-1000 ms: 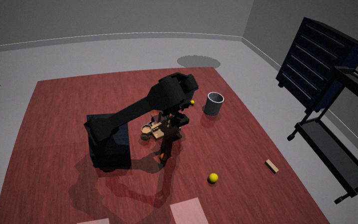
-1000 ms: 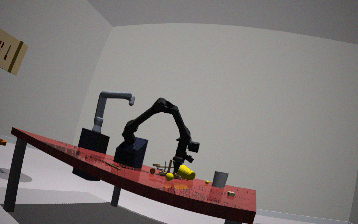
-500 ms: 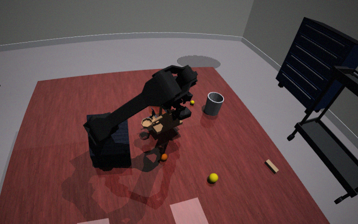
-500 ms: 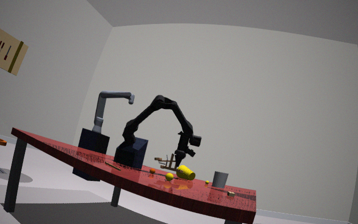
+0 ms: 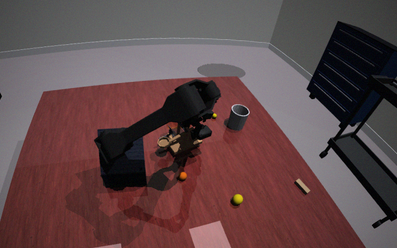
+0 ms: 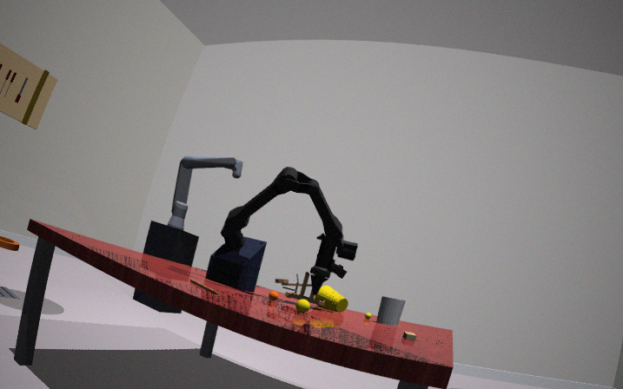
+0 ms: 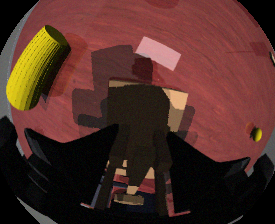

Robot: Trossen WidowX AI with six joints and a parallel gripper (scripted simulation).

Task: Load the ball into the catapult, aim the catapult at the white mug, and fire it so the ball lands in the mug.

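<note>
My gripper tip is now 160 mm to the left of the orange ball, 90 mm past it and 40 mm above it. The rest, counted from my gripper tip: white mug (280 mm ahead, 60 mm to the left, 20 mm below); wooden catapult (70 mm behind, 20 mm above); small yellow ball (190 mm ahead, 140 mm to the left, 40 mm below).
</note>
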